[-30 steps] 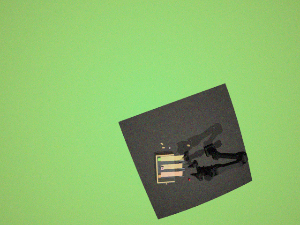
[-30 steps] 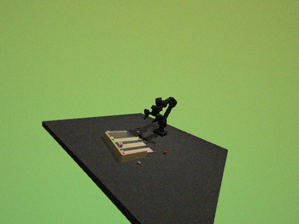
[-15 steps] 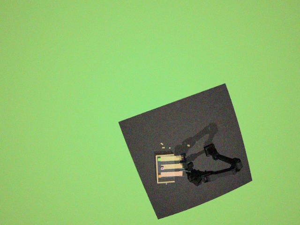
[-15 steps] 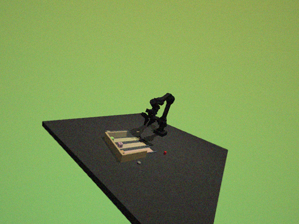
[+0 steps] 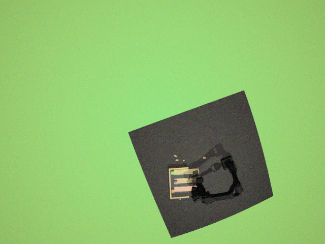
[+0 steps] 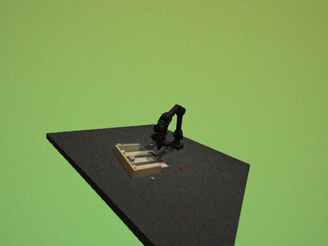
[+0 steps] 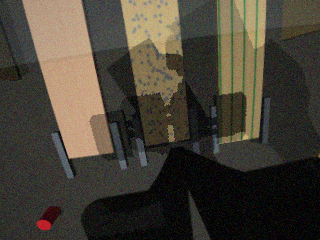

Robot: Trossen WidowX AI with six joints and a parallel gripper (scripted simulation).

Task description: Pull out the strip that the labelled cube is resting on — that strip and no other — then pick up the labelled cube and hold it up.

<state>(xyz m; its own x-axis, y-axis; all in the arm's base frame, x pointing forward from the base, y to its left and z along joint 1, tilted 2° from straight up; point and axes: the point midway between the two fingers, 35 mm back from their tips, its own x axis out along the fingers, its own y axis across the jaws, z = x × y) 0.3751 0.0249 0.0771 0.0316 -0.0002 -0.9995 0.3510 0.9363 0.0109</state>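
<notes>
Right now the labelled cube is 190 mm ahead of my gripper tip, 70 mm to the right of it and 50 mm below it. Round my gripper tip: grey piece (230 mm ahead, 130 mm to the left, 70 mm below); then small red piece (30 mm behind, 200 mm to the left, 60 mm below).
</notes>
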